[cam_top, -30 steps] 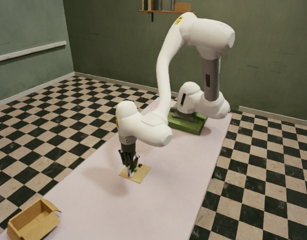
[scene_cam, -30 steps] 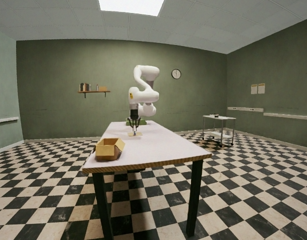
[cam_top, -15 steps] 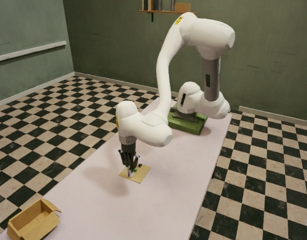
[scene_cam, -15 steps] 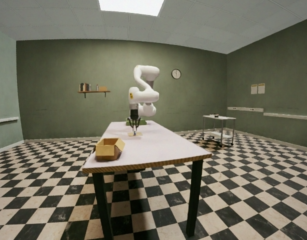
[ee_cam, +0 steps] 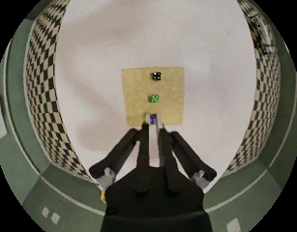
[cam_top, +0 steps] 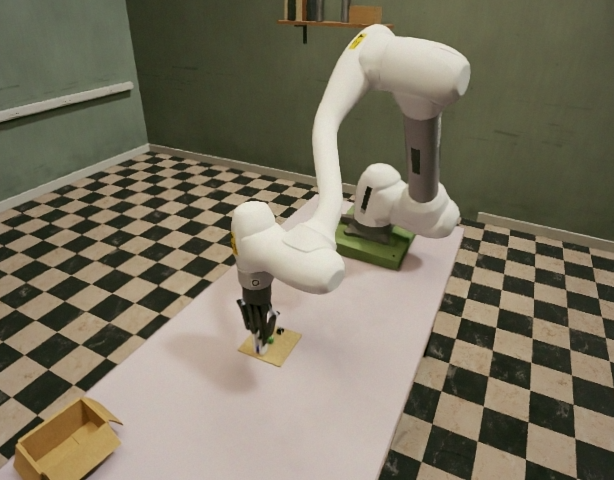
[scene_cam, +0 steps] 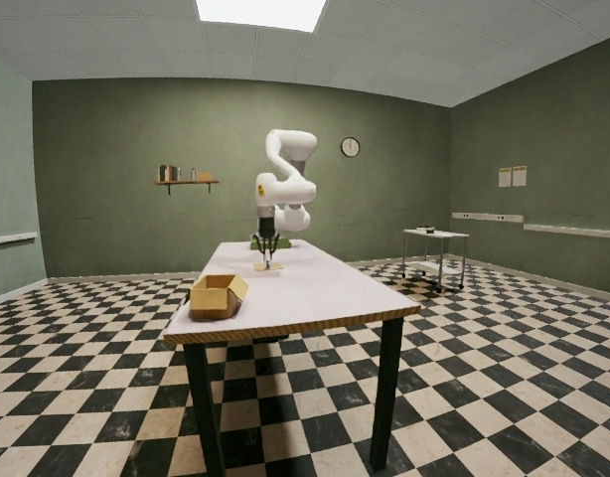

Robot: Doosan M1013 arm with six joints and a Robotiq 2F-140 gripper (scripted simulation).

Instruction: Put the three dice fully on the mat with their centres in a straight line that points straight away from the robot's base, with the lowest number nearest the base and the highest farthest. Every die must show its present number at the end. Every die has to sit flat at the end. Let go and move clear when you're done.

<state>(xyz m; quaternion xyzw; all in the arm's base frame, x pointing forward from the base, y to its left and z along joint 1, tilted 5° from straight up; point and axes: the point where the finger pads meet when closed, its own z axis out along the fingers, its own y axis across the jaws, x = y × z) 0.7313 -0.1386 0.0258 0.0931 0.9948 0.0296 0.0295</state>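
Now: hand 30 mm above the blue die. Round my hand: green die (50 mm behind, 30 mm below, 10 mm to the left); then black die (90 mm behind, 30 mm below, 20 mm to the left); then yellow mat (50 mm behind, 40 mm below, 10 mm to the left).
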